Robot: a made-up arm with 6 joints.
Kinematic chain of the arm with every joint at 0, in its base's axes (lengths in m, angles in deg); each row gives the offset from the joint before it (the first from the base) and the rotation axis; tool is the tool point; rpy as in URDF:
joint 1: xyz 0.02 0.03 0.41 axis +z
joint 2: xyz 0 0.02 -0.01 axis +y
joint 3: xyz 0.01 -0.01 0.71 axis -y
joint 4: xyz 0 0.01 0 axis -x
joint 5: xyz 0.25 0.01 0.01 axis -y
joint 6: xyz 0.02 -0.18 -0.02 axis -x
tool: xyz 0.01 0 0.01 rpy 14.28 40.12 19.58
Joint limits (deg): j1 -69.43..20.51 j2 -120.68..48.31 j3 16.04..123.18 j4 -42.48..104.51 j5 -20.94..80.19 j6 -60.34..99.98
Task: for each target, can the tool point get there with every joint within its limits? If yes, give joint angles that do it. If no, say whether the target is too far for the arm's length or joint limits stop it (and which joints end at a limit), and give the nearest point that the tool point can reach.
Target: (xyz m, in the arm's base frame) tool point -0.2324 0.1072 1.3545
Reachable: yes | joints -44.30 -8.34 95.33 32.77 -9.69 64.64
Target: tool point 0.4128 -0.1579 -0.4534
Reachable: no: joint limits stop it (at a limit: joint 1, joint 2, joint 3, joint 5, joint 6) | nearest point -0.1197 0.5932 -0.2737 | short by 0.938 m
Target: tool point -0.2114 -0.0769 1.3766
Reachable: yes | joints 0.16 -18.79 52.55 38.95 10.16 22.27
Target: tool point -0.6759 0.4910 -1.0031
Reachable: no: too far | nearest point -0.5506 0.4080 -0.2820 | short by 0.737 m
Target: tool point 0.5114 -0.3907 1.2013
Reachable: yes | joints -38.60 34.93 50.35 73.81 15.89 66.98
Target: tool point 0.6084 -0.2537 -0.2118
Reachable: no: joint limits stop it (at a limit: joint 2, joint 3, joint 4, joint 5, joint 6) | nearest point 0.6546 -0.2760 0.6079 | short by 0.821 m
